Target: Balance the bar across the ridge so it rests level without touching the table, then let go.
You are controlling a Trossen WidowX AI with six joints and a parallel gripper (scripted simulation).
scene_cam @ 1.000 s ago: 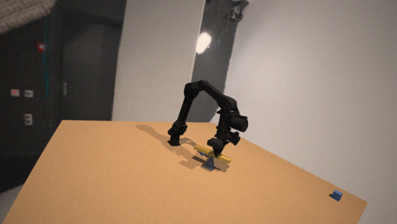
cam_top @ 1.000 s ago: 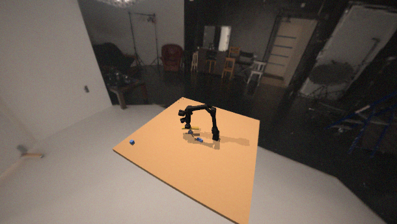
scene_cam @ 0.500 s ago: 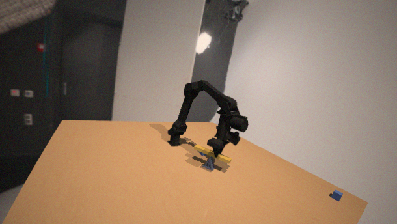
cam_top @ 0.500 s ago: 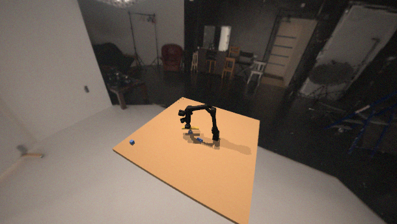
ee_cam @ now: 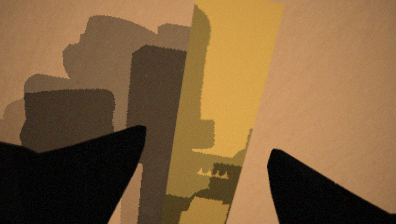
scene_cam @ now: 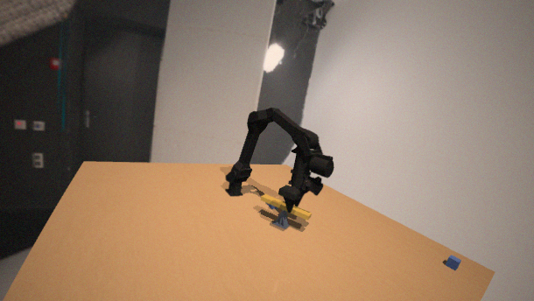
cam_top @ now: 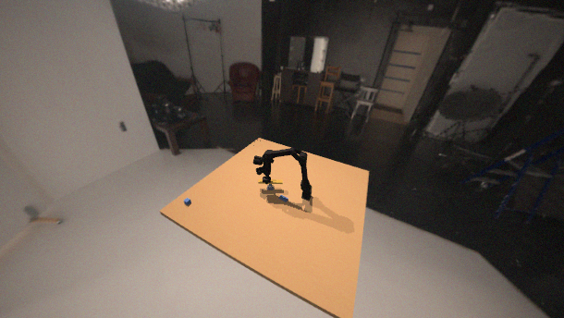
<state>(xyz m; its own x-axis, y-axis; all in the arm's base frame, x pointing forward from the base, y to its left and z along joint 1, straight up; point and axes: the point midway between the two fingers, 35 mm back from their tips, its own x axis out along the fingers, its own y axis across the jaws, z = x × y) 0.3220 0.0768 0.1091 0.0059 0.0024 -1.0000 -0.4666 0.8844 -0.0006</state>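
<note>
My gripper tip is 3 cm past the yellow bar and 1 cm to the left of it. Also, from my gripper tip: blue cube 42 cm ahead, 42 cm to the left, 6 cm below.
</note>
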